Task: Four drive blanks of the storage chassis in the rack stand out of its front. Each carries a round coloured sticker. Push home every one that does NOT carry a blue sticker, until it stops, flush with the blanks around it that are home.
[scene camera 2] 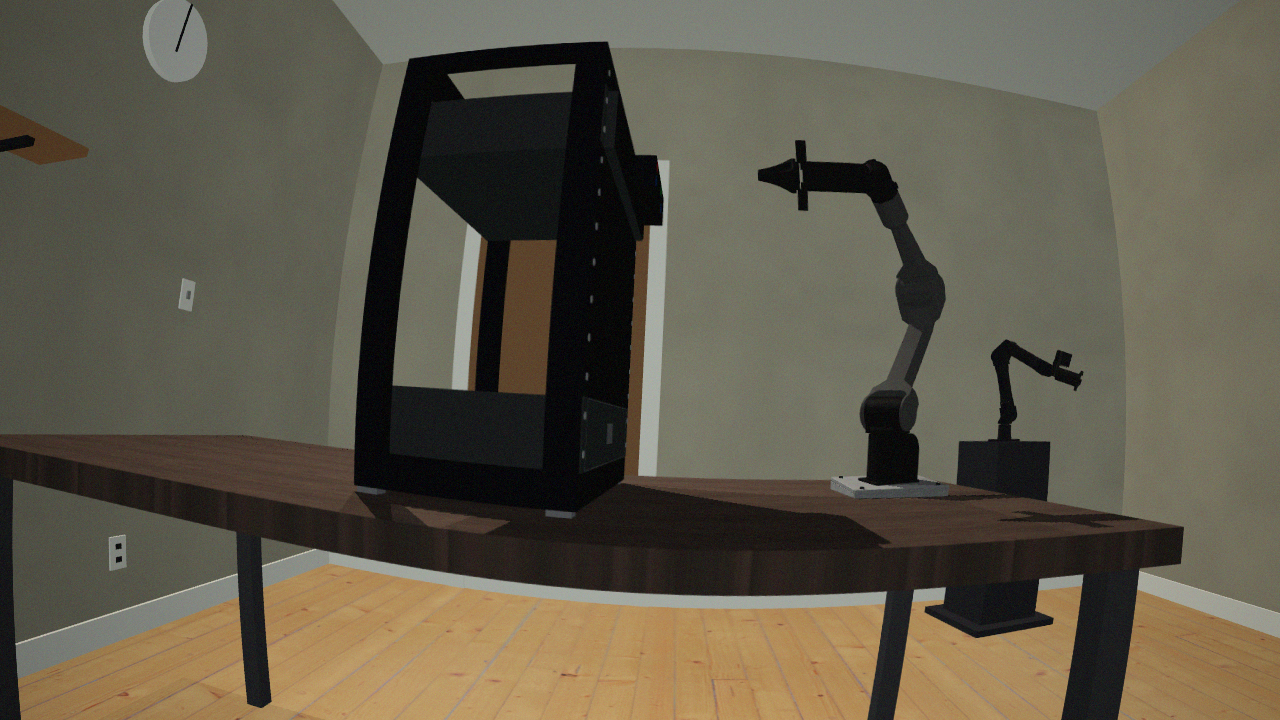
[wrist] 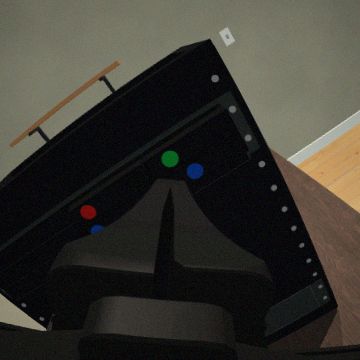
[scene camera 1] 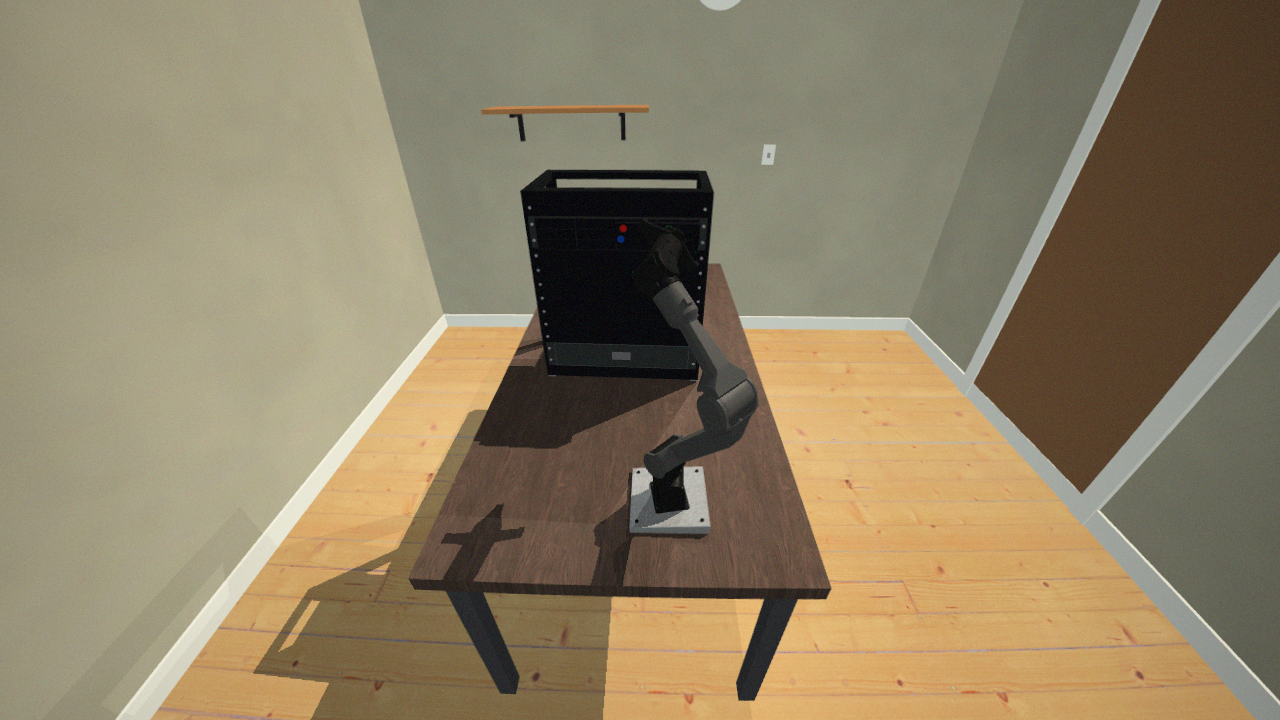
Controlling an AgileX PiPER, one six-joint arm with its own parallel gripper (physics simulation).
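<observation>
The black storage chassis (scene camera 1: 554, 233) (scene camera 2: 501, 129) sits high in the rack (scene camera 1: 617, 198) (scene camera 2: 559, 295). A red sticker (scene camera 1: 622, 228) (wrist: 88, 212) and a blue sticker (scene camera 1: 620, 239) (wrist: 97, 230) show near the middle of its front. A green sticker (wrist: 170, 159) and a second blue sticker (wrist: 195, 171) show further right in the wrist view. In scene camera 2, dark blanks (scene camera 2: 649, 190) stand out of the front; the dark faces hide how far each stands out. My gripper (scene camera 2: 760, 174) (wrist: 168, 198) is shut and empty, clearly apart from the blanks, its tips appearing just below the green sticker.
A lower grey unit (scene camera 1: 581, 355) (scene camera 2: 469, 425) sits at the rack's bottom. The rack stands on the wooden table (scene camera 1: 554, 501) (scene camera 2: 733, 528). A wall shelf (scene camera 1: 563, 110) (wrist: 65, 104) is behind it. Another arm stands on a dark pedestal (scene camera 2: 1002, 470) beyond the table.
</observation>
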